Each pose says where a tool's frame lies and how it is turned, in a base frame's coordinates. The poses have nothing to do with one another.
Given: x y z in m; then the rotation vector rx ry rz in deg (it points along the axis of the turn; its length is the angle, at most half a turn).
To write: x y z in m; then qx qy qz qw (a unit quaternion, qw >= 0). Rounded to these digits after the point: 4 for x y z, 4 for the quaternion.
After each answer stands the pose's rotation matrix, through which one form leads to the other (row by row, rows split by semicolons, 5 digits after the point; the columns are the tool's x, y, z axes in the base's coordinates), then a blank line. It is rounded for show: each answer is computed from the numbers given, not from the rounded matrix.
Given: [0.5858 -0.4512 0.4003 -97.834 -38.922 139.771]
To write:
[0.5858 -0.4512 0.4003 -0.5585 -0.2222 0.7980 0.0437]
-0.37224 0.17851 -0.91081; 0.31794 -0.89743 -0.30583; -0.87198 -0.40343 0.27731

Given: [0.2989 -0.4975 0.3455 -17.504 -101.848 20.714]
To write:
[0.2989 -0.4975 0.3455 -0.1321 -0.7687 0.1563 0.6060]
-0.23060 0.01361 -0.97295; 0.39257 0.91621 -0.08022; 0.89034 -0.40046 -0.21662

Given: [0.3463 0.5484 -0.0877 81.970 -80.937 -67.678]
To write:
[0.3463 0.5484 -0.0877 0.5639 -0.5568 -0.4656 0.3939]
-0.05366 -0.26120 -0.96379; -0.99481 -0.06959 0.07424; -0.08646 0.96277 -0.25611

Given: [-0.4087 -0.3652 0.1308 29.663 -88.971 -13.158]
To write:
[-0.4087 -0.3652 0.1308 0.2304 -0.6910 -0.1022 0.6775]
0.02414 -0.17992 -0.98339; -0.45686 0.87296 -0.17093; 0.88921 0.45339 -0.06112

